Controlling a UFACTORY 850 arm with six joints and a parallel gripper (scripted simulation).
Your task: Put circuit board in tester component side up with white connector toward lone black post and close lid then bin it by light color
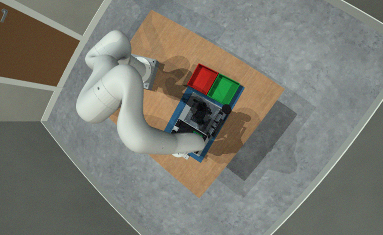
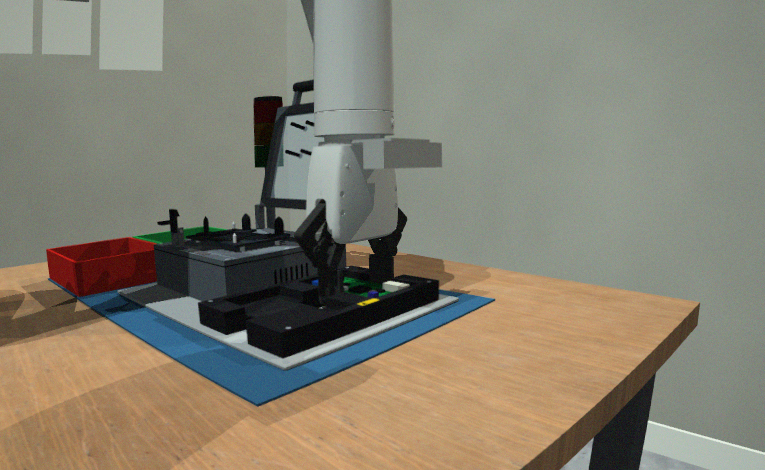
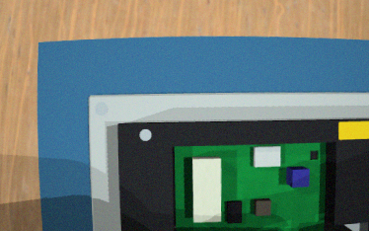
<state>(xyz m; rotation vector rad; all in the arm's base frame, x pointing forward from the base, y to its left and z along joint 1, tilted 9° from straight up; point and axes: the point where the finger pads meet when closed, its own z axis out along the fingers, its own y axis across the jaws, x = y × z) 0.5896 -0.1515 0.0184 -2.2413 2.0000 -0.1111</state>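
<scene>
Right now my hand is right at the green circuit board. From my hand the other things lie so: black hook 21 cm to the left, 13 cm behind, 6 cm above; then see-through lid 18 cm to the left, 16 cm above, 6 cm ahead; then green bin 37 cm to the left, 4 cm behind, 1 cm below.
</scene>
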